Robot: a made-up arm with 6 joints.
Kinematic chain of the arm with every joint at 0, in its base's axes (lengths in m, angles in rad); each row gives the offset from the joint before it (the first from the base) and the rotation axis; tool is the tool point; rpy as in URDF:
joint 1: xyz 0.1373 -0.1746 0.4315 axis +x
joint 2: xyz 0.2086 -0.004 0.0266 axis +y
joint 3: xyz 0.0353 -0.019 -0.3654 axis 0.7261 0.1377 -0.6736
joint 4: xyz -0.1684 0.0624 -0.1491 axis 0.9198 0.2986 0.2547
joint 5: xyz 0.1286 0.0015 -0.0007 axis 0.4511 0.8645 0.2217
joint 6: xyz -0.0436 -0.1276 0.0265 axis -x
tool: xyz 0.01 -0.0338 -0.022 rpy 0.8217 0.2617 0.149
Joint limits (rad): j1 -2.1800..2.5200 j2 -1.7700..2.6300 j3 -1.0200..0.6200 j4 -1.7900..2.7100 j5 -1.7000..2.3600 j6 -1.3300..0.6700
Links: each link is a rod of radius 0.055 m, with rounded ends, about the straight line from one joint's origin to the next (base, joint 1, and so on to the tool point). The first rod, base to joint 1, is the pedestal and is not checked.
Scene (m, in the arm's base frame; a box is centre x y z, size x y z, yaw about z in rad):
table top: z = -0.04
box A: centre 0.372 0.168 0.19 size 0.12 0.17 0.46 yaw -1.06
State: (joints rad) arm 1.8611 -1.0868 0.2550 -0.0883 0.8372 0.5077
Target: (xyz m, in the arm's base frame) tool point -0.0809 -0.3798 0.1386
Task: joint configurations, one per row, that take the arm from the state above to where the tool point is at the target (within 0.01 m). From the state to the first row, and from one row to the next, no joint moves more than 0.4 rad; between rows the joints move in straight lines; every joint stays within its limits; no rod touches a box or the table.
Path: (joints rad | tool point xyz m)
1: 1.9343 -0.6920 0.3462 -0.2427 1.0602 0.5483 | 0.6533 0.2391 0.4993
2: 2.0076 -0.2973 0.4375 -0.3972 1.2833 0.5889 | 0.4464 0.2992 0.5717
3: 2.0808 0.0975 0.5288 -0.5516 1.5063 0.6294 | 0.2278 0.2688 0.6099
4: 2.1541 0.4923 0.6200 -0.7060 1.7293 0.6700 | 0.0381 0.1598 0.5979
5: 1.7994 0.5339 0.5958 -0.6857 1.5870 0.5081 | 0.0247 0.1809 0.4634
6: 1.4448 0.5756 0.5715 -0.6653 1.4446 0.3462 | 0.0120 0.1525 0.3375
7: 1.0902 0.6172 0.5473 -0.6449 1.3022 0.1843 | 0.0000 0.0838 0.2365
8: 0.7355 0.6588 0.5230 -0.6246 1.1598 0.0224 | -0.0114 -0.0114 0.1712
9: 0.4201 0.7318 0.3173 -0.4068 1.0971 0.1539 | -0.0382 -0.1252 0.1095
10: 0.1046 0.8048 0.1115 -0.1891 1.0344 0.2854 | -0.0606 -0.2554 0.0980
11: -0.2108 0.8778 -0.0943 0.0287 0.9716 0.4169 | -0.0809 -0.3798 0.1386

